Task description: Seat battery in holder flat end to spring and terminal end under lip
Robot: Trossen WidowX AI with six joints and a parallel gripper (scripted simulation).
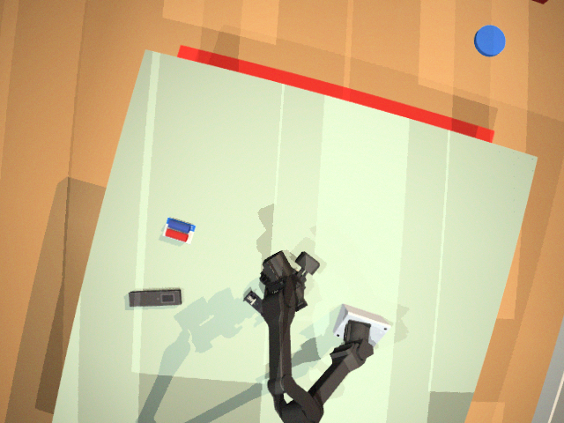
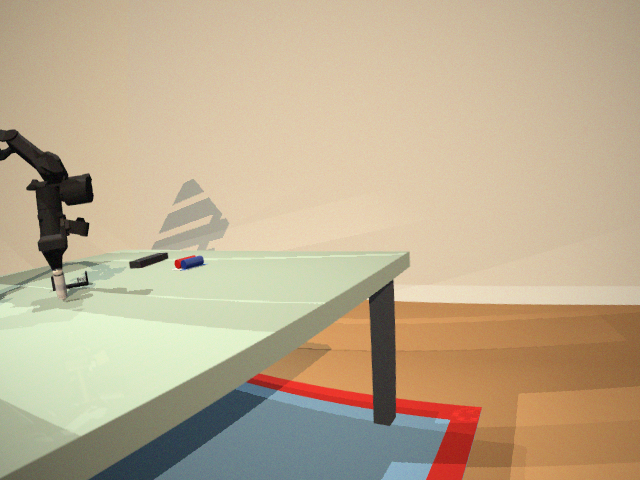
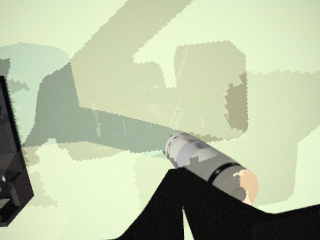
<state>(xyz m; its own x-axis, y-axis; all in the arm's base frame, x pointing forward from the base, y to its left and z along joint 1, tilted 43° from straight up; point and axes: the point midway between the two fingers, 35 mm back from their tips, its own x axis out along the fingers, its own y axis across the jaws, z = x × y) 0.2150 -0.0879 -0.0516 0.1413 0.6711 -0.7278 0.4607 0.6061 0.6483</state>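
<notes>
Now: the white battery 10 mm to the right of my gripper tip, 10 mm below it and 10 mm behind it. Also, from my gripper tip: flat black bar 400 mm ahead, 140 mm to the left, 30 mm below.
</notes>
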